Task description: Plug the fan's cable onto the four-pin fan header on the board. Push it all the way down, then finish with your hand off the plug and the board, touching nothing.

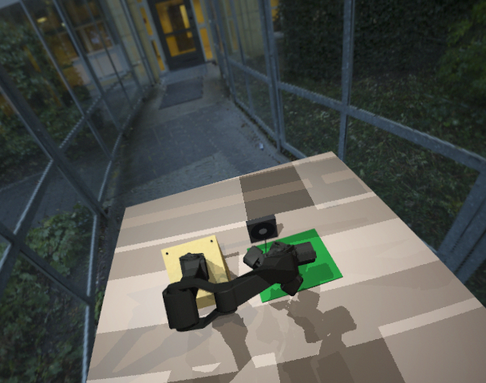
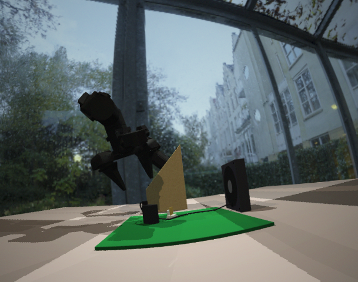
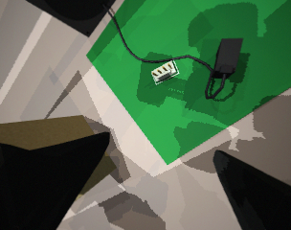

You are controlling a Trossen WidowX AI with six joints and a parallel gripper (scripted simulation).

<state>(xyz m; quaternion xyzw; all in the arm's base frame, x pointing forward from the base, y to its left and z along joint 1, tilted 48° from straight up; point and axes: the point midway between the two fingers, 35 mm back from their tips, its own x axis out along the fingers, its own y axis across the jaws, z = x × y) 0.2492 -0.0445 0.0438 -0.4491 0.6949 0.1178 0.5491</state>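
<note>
The black plug lies 9 cm ahead of my gripper tip, 7 cm below it and 4 cm to the left of it. The rest, counted from my gripper tip: black fan (23 cm to the left, 3 cm below); then green board (10 cm to the left, 10 cm below, 9 cm ahead).
</note>
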